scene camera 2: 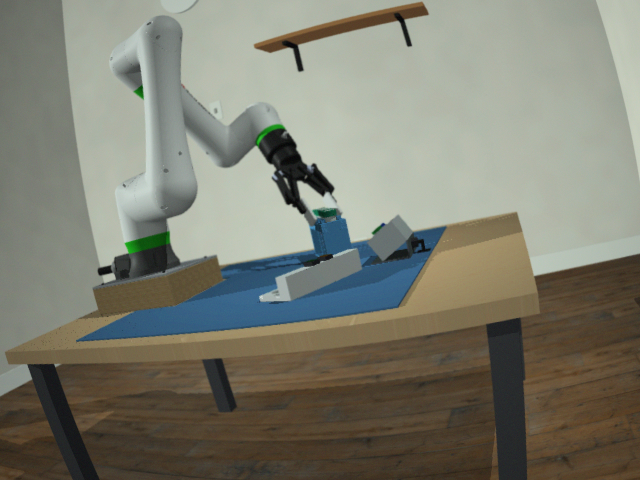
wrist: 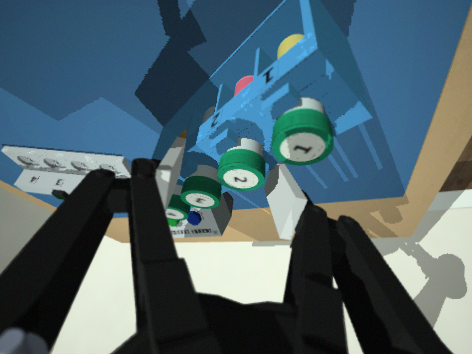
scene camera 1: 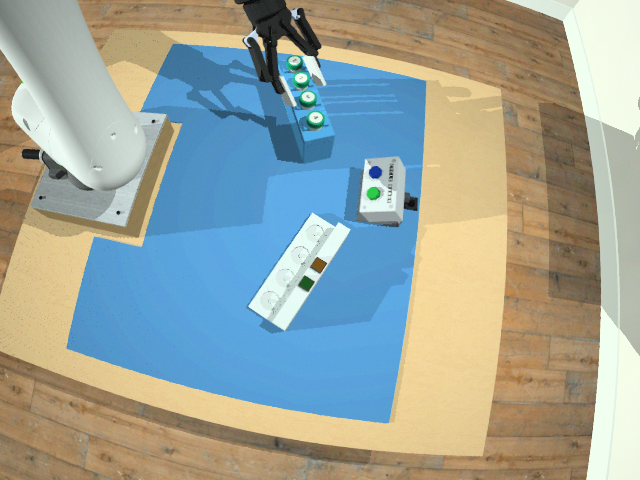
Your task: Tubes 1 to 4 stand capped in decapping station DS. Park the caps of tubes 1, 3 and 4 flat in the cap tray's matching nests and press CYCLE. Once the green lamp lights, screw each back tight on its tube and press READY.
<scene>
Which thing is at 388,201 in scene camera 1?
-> A grey button box.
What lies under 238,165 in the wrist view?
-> A cap 2.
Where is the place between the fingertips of my gripper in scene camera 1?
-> At 306,94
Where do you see a cap 1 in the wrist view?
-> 300,137
</scene>
